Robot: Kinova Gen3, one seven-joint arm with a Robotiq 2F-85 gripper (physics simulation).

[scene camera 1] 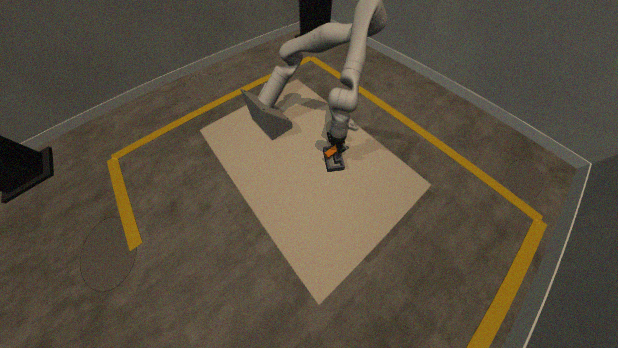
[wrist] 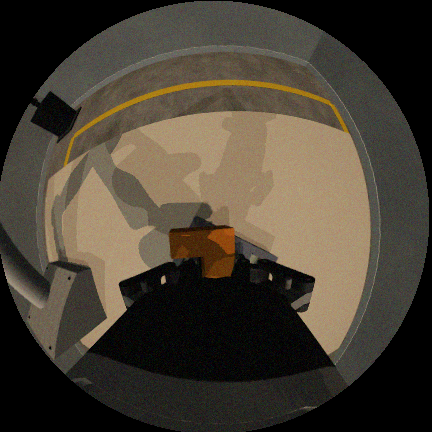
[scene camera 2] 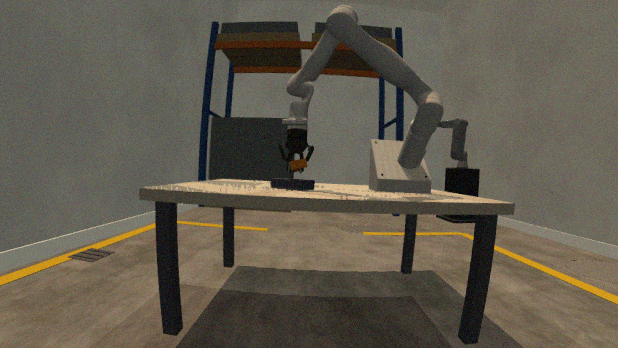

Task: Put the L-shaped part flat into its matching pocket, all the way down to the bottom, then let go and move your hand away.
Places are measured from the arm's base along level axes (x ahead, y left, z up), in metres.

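Where they show: gripper, between the fingertips: [scene camera 1: 335, 151] [wrist: 216, 258] [scene camera 2: 294, 172]; arm's base, origin of its link: [scene camera 1: 265, 103] [wrist: 42, 293] [scene camera 2: 407, 161].
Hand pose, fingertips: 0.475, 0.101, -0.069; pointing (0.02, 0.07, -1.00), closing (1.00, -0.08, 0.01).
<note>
Each offset is from my fingertips to the centre of the thing, as dx, dy, dz.
An orange L-shaped part @(-0.016, -0.014, +0.028) [scene camera 1: 331, 151] [scene camera 2: 298, 165] [wrist: 212, 245] is held above a dark pocket block @(+0.008, -0.018, -0.042) [scene camera 1: 335, 167] [scene camera 2: 292, 184] [wrist: 258, 249] on the table. A gap shows between part and block in the second scene view, where the part looks slightly tilted. My gripper [scene camera 2: 297, 163] [wrist: 216, 258] is shut on the part. In the first scene view, part of the block's dark recess shows beside the part. In the wrist view, the part covers much of the block, and the block's edges look turned relative to the part. The recess is hidden there.
The light table top [scene camera 1: 320, 240] [scene camera 2: 240, 197] [wrist: 310, 190] bears the block and the arm's grey slanted base [scene camera 1: 267, 122] [scene camera 2: 400, 175] [wrist: 75, 305]. A rack [scene camera 2: 205, 125] stands behind the table. A black pedestal [scene camera 2: 462, 182] stands beyond its right side.
</note>
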